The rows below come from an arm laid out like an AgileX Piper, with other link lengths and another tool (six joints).
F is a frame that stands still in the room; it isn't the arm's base.
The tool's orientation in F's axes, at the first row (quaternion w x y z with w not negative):
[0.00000 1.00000 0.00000 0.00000]
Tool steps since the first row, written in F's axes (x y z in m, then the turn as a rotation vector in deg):
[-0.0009 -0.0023 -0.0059 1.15 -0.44 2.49]
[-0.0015 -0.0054 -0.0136 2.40 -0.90 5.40]
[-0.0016 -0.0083 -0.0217 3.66 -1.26 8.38]
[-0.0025 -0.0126 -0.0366 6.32 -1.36 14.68]
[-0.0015 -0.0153 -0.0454 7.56 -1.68 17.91]
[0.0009 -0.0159 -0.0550 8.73 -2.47 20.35]
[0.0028 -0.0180 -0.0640 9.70 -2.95 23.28]
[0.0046 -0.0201 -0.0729 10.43 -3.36 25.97]
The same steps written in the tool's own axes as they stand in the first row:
[-0.0009 0.0023 0.0059 1.15 0.44 -2.49]
[-0.0015 0.0054 0.0136 2.40 0.90 -5.40]
[-0.0016 0.0083 0.0217 3.66 1.26 -8.38]
[-0.0025 0.0126 0.0366 6.32 1.36 -14.68]
[-0.0015 0.0153 0.0454 7.56 1.68 -17.91]
[0.0009 0.0159 0.0550 8.73 2.47 -20.35]
[0.0028 0.0180 0.0640 9.70 2.95 -23.28]
[0.0046 0.0201 0.0729 10.43 3.36 -25.97]

